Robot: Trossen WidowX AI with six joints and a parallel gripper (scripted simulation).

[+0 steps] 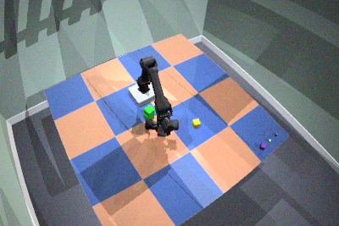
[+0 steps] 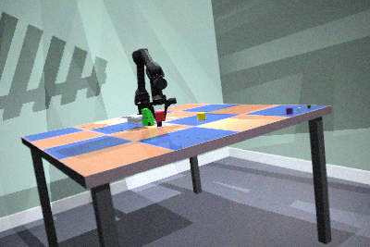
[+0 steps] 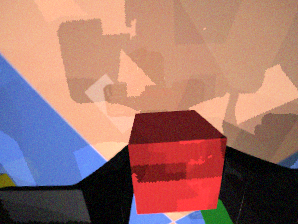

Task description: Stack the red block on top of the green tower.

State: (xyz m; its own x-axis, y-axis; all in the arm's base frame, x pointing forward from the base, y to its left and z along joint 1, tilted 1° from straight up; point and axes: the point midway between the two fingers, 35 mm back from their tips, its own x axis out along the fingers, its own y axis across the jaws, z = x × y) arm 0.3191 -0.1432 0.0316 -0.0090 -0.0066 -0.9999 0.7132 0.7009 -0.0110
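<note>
My gripper tip is 4 cm past the blue block, 3 cm above it and 2 cm to the right of it. The rest, counted from my gripper tip: yellow block (21 cm to the left, 10 cm ahead, 2 cm below); purple block (52 cm ahead, 38 cm to the left, 3 cm below); red block (1 cm above).
</note>
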